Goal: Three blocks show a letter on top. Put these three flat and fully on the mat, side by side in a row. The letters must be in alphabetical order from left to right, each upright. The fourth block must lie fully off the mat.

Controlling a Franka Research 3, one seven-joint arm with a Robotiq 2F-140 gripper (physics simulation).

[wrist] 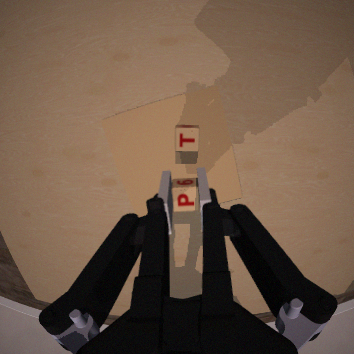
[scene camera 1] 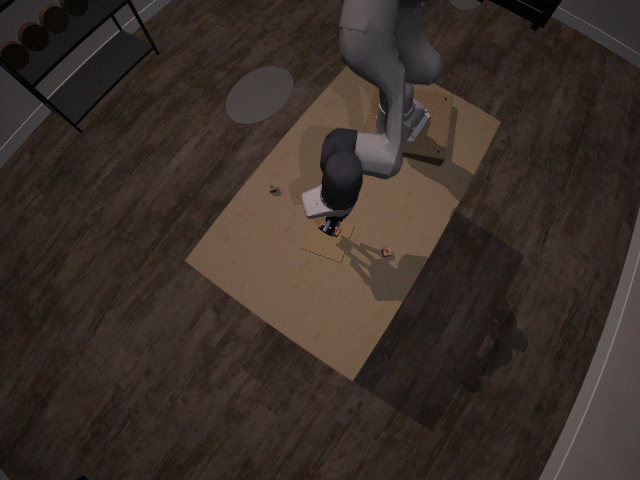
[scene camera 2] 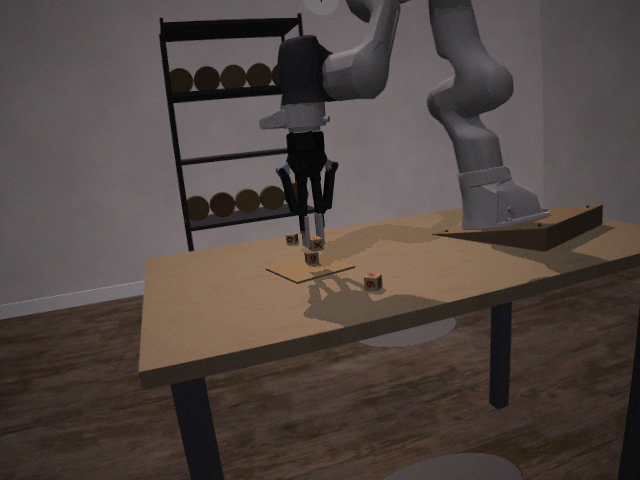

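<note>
My gripper (scene camera 1: 331,230) (scene camera 2: 313,241) (wrist: 184,181) is shut on the P block (scene camera 1: 336,231) (scene camera 2: 316,244) (wrist: 185,200), held raised near the mat (scene camera 1: 321,246) (scene camera 2: 288,270) (wrist: 142,145). Its P lies sideways in the wrist view; side faces show a red 6 and a red X. The T block (scene camera 2: 311,257) (wrist: 187,139) sits on the mat, apart from the held block; the gripper hides it in scene camera 1. A block with a red top mark (scene camera 1: 386,251) (scene camera 2: 372,282) lies off the mat. Another block (scene camera 1: 272,188) (scene camera 2: 292,238) with a dark mark stands off the mat at the back.
The arm's base stands on a wooden wedge (scene camera 1: 445,126) (scene camera 2: 571,233) on the table (scene camera 1: 289,304) (scene camera 2: 217,315). A black shelf rack (scene camera 2: 173,124) stands behind the table. The arm's shadow falls across the mat and the table beside it.
</note>
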